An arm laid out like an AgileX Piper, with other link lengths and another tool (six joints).
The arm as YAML. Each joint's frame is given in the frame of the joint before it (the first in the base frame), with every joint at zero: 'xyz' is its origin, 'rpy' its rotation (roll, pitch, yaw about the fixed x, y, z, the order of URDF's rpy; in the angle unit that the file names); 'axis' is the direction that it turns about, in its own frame. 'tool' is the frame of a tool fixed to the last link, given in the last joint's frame.
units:
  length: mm
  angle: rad
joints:
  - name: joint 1
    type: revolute
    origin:
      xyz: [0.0, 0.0, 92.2]
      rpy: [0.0, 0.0, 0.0]
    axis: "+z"
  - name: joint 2
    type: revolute
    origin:
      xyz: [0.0, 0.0, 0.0]
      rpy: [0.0, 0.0, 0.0]
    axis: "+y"
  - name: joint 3
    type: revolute
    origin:
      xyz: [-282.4, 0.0, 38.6]
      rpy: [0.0, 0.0, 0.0]
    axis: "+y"
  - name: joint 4
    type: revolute
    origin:
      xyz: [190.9, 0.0, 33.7]
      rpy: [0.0, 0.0, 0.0]
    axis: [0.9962, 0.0, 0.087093]
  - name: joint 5
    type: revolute
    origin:
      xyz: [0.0, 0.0, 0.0]
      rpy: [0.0, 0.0, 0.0]
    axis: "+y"
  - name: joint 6
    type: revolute
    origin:
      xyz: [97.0, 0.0, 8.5]
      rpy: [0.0, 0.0, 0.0]
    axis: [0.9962, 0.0, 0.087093]
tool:
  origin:
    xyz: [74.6, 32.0, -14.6]
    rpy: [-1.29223, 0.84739, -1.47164]
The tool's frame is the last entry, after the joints.
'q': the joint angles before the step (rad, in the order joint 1, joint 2, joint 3, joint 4, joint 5, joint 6). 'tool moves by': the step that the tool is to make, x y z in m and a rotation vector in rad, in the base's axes. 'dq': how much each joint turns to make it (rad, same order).
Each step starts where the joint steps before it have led.
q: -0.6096 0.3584 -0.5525 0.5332 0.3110 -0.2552
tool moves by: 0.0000 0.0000 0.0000 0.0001 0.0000 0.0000
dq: 0.0000 0.0000 0.0000 -0.0001 0.0000 0.0002
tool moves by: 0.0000 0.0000 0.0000 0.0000 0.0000 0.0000
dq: 0.0000 0.0000 0.0000 0.0000 0.0000 0.0000
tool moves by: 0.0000 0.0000 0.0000 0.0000 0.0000 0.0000
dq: 0.0000 0.0000 0.0000 0.0000 0.0000 0.0000
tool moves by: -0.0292 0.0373 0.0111 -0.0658 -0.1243 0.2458
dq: 0.2462 -0.1402 -0.0003 -0.0002 0.0002 0.0002
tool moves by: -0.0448 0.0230 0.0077 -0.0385 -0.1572 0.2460
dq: 0.2467 -0.1614 0.0000 -0.0004 -0.0002 0.0003
